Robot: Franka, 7 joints.
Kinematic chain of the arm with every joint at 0, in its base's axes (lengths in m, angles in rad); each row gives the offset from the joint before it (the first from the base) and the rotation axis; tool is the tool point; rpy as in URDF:
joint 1: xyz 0 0 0.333 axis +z
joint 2: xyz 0 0 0 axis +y
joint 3: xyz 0 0 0.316 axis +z
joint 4: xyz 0.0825 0 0 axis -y
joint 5: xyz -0.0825 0 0.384 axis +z
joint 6: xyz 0 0 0 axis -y
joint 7: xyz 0.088 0 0 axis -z
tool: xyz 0 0 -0.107 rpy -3.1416 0 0
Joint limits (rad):
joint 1: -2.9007..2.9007
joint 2: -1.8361..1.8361
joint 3: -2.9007..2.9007
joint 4: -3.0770..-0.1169
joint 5: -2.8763..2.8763
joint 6: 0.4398..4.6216
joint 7: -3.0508..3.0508
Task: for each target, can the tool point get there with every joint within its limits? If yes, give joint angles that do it. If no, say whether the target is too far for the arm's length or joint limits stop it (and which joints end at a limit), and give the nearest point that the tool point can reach.
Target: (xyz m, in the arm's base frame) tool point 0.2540 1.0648 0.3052
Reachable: no: too far | nearest point 0.1990 0.8342 0.3112 | short by 0.237 m
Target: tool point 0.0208 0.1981 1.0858
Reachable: yes | joints 0.9596 -0.3716 0.0376 -1.2114 -0.7077 3.5518 2.2868
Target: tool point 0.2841 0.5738 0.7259
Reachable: yes | joints 0.9249 0.1213 0.2541 -1.5123 0.6761 2.8114 -1.4091
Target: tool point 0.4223 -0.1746 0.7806
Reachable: yes | joints -0.7182 -0.3306 0.3608 -1.6674 2.4315 3.1626 2.1096
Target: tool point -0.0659 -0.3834 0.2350
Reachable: yes | joints 0.2924 -0.0619 -1.8942 -2.8296 0.6182 3.2872 -0.9792
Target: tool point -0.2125 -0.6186 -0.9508
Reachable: no: too far | nearest point -0.1462 -0.4257 -0.3339 | short by 0.650 m
